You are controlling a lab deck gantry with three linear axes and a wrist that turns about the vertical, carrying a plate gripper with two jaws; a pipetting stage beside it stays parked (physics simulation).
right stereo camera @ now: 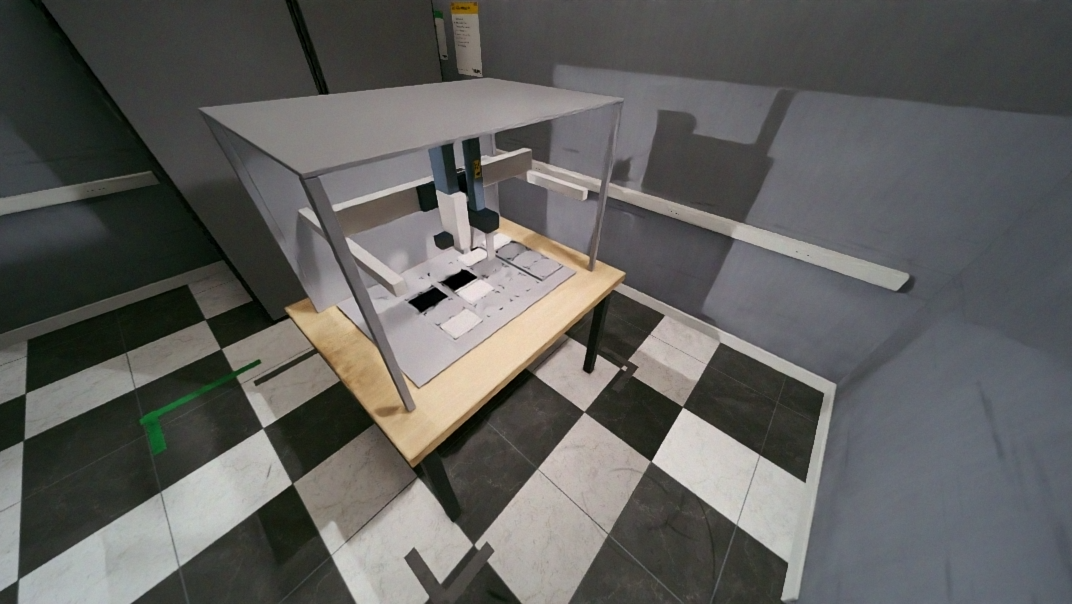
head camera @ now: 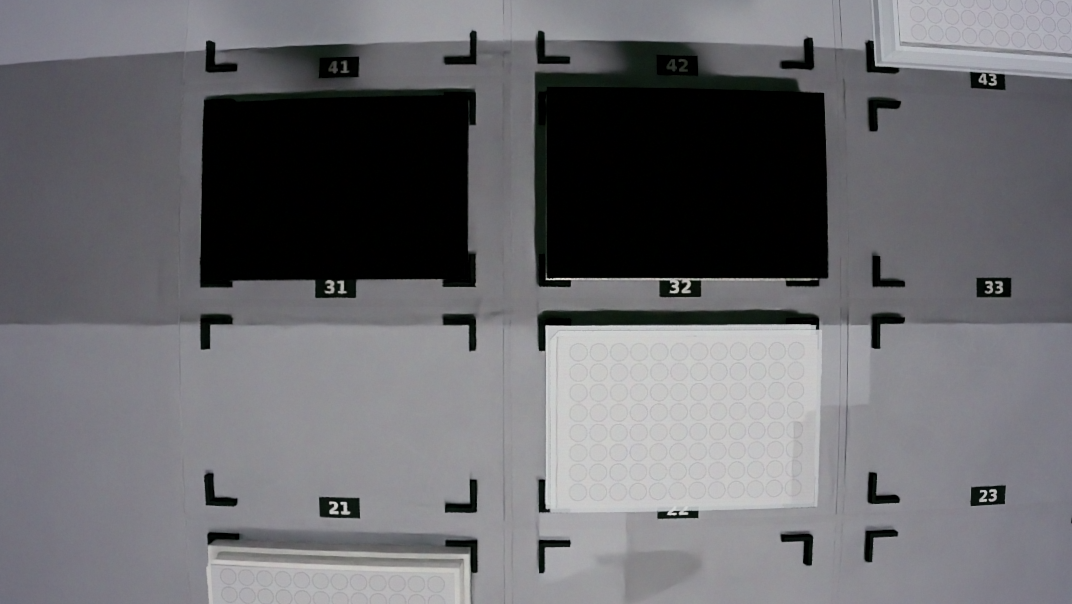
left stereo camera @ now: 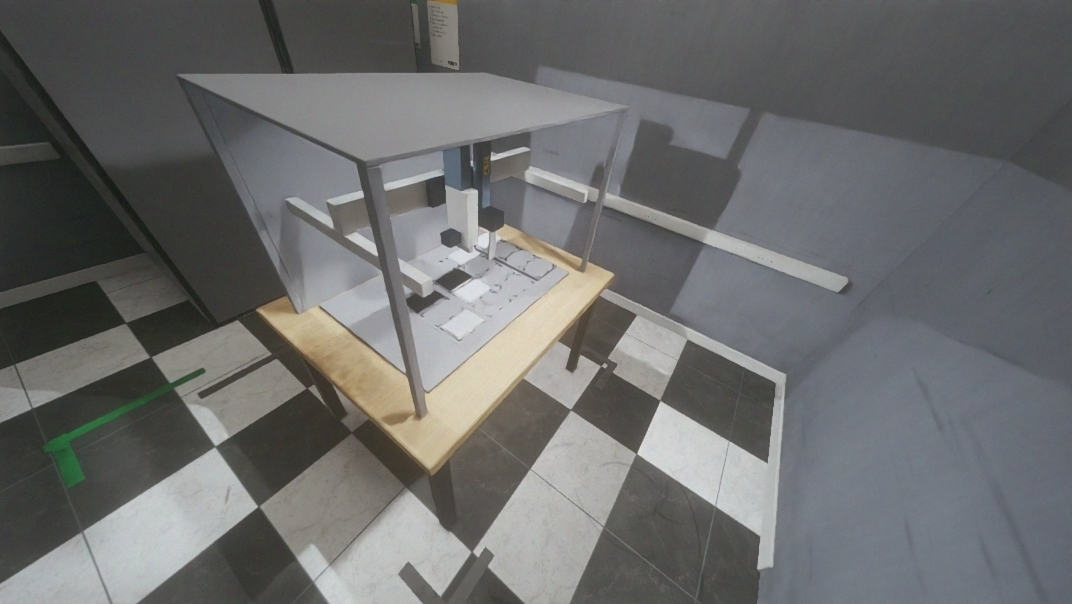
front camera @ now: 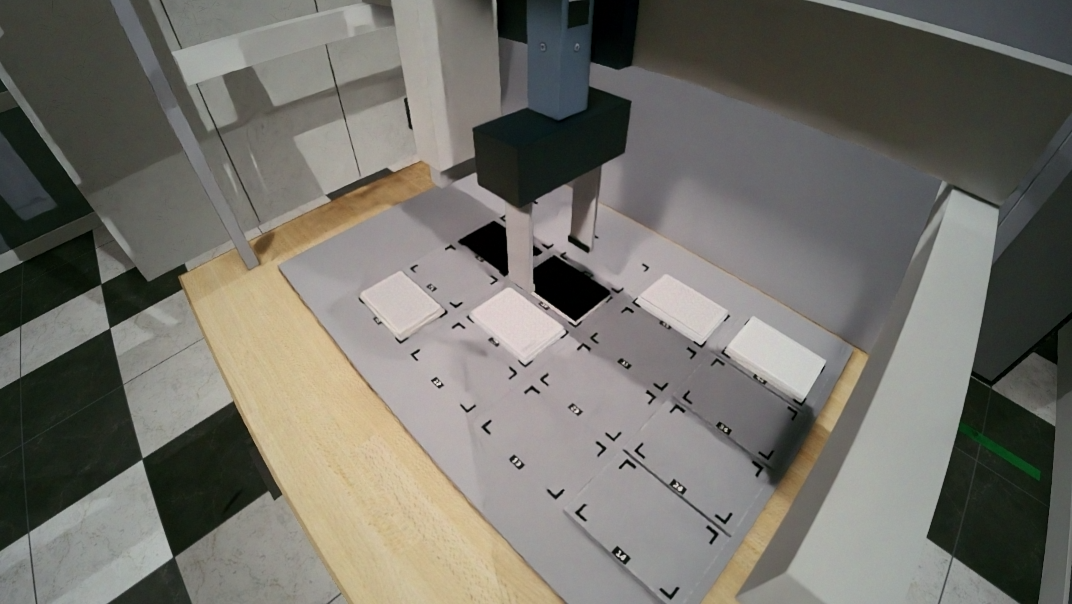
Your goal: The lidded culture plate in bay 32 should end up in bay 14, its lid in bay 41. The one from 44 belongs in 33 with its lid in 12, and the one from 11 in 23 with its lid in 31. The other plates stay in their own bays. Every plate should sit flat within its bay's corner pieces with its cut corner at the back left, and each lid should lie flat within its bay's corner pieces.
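Frame: origin at the robot's base, x right, y ahead, z up, level; centimetres.
Seen in the pictures: gripper, fingertip midpoint: point(right stereo camera: 482, 254) point(left stereo camera: 481, 253) point(front camera: 552, 264); robot's base at its link origin: point(right stereo camera: 455, 339) point(left stereo camera: 459, 340) point(front camera: 360, 299).
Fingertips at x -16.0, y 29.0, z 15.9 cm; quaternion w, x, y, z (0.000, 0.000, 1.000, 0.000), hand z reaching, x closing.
Pixels of each thing's top centre, then the offset from my fingertips to it. "spot": a spot on its surface instead.
- bay 32 plate at a spot on its surface: point(front camera: 576, 318) spot: dx -5.6, dy +0.2, dz -14.3 cm
- flat black top at a spot on its surface: point(head camera: 686, 183) spot: dx -9.7, dy -6.3, dz -14.2 cm
- Bay 14 at a spot on its surface: point(front camera: 622, 521) spot: dx +13.3, dy +24.4, dz -14.4 cm
- bay 33 at a spot on its surface: point(head camera: 967, 195) spot: dx -9.8, dy +8.8, dz -15.9 cm
- bay 23 at a spot on its surface: point(head camera: 975, 412) spot: dx +1.2, dy +9.3, dz -15.9 cm
- bay 12 at a spot on its surface: point(front camera: 450, 367) spot: dx +13.3, dy -7.0, dz -15.9 cm
- flat black rectangle at a spot on its surface: point(head camera: 336, 187) point(front camera: 500, 244) spot: dx -9.7, dy -22.2, dz -15.1 cm
- bay 22 at a spot on its surface: point(head camera: 682, 420) point(front camera: 515, 318) spot: dx +0.9, dy -6.5, dz -14.4 cm
- bay 43 at a spot on its surface: point(head camera: 986, 26) point(front camera: 667, 307) spot: dx -17.8, dy +8.9, dz -14.4 cm
My gripper point(front camera: 550, 267) hangs over the bay 32 and 22 area in the front view, its jaws wide apart with nothing between them. The bay 32 plate point(front camera: 576, 318) shows a thin white edge under a flat black top point(head camera: 686, 183). A white plate point(front camera: 402, 301) point(head camera: 337, 585) sits in bay 11, and a white plate point(front camera: 776, 356) in bay 44. Bay 14 point(front camera: 622, 521), bay 33 point(head camera: 967, 195), bay 23 point(head camera: 975, 412) and bay 12 point(front camera: 450, 367) hold no plate. Bay 31 is covered by a flat black rectangle point(head camera: 336, 187) point(front camera: 486, 243); its thickness is unclear.
White plates stand in bay 22 point(front camera: 517, 322) point(head camera: 682, 420) and bay 43 point(front camera: 682, 306) point(head camera: 986, 26). The bay 22 plate's cut corner is at the back left. The white pipetting column point(front camera: 448, 82) point(left stereo camera: 463, 217) stands beside the gripper. Raised steps edge the right-hand bays.
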